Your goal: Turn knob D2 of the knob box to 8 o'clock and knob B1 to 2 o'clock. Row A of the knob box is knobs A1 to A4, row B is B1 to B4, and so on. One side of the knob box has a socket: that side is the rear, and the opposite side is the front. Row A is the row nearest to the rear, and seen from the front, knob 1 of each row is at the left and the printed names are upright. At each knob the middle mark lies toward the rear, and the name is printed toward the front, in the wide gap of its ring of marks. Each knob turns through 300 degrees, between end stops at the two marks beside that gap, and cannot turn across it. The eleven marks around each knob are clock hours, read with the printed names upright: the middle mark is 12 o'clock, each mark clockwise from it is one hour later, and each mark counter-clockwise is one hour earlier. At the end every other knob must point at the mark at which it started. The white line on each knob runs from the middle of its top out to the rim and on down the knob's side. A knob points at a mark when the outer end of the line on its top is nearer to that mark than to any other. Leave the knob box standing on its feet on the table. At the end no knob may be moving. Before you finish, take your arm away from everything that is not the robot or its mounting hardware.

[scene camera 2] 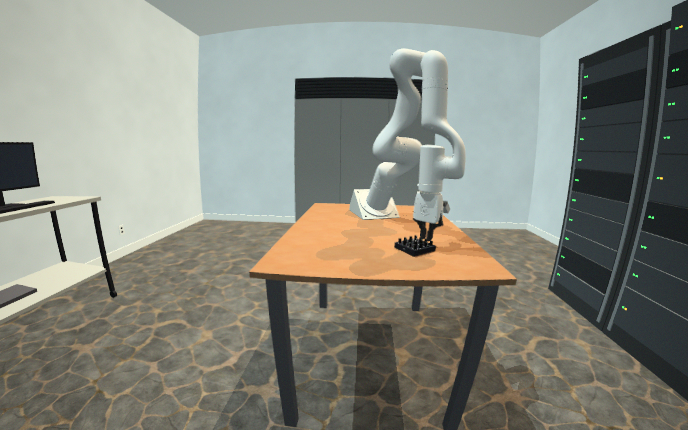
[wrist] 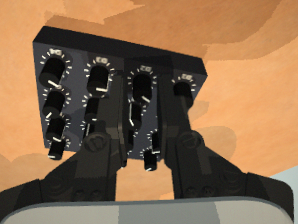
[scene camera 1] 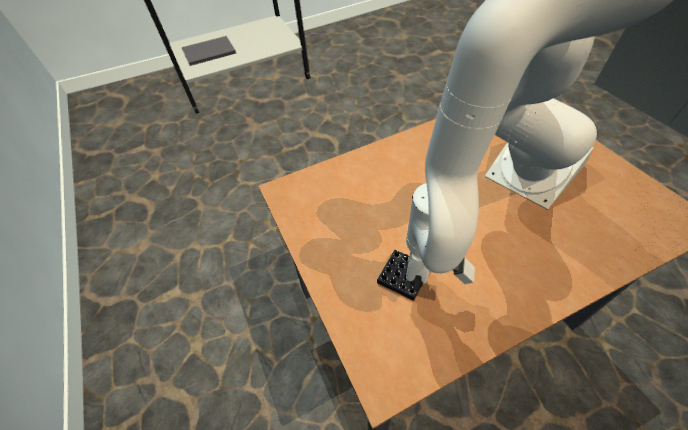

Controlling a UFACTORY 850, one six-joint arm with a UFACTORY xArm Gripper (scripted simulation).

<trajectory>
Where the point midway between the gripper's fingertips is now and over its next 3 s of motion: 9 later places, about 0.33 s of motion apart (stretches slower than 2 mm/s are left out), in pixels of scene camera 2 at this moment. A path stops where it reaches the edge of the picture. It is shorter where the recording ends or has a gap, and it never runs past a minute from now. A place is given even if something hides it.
My gripper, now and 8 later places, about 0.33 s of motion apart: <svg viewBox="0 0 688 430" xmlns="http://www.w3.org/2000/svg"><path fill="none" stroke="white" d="M426 239L425 241L426 239L426 234L426 231L427 229L427 220L428 206L429 198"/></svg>
</trajectory>
